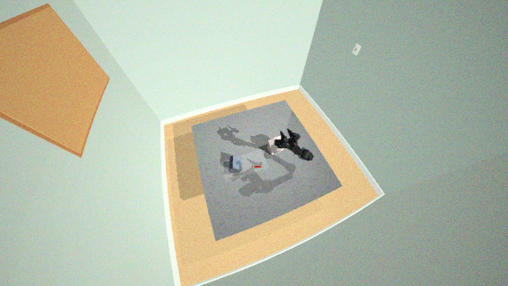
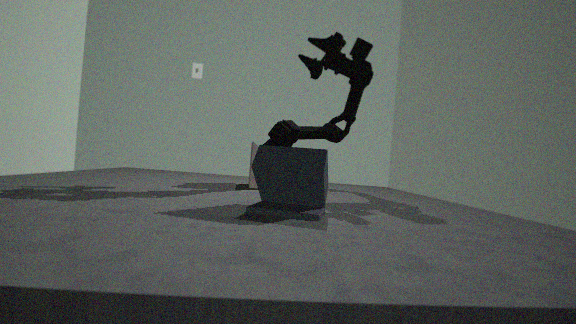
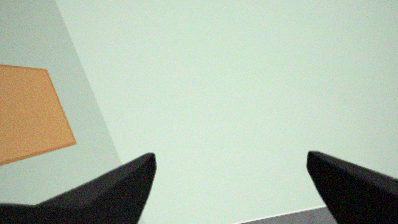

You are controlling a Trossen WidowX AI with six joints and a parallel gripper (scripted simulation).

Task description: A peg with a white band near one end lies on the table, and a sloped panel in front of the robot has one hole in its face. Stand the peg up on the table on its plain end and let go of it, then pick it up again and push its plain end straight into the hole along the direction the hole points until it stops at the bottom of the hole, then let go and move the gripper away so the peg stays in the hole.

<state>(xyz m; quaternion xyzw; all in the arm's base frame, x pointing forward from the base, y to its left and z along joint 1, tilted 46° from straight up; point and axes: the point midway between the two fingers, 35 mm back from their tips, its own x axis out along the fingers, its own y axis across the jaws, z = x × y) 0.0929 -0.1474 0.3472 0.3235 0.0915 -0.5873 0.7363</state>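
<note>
Right now the red peg is 240 mm ahead of my gripper tip, 60 mm to the left of it and 470 mm below it. Also, from my gripper tip: sloped panel: 430 mm ahead, 410 mm below; thin base plate: 440 mm ahead, 470 mm below.
</note>
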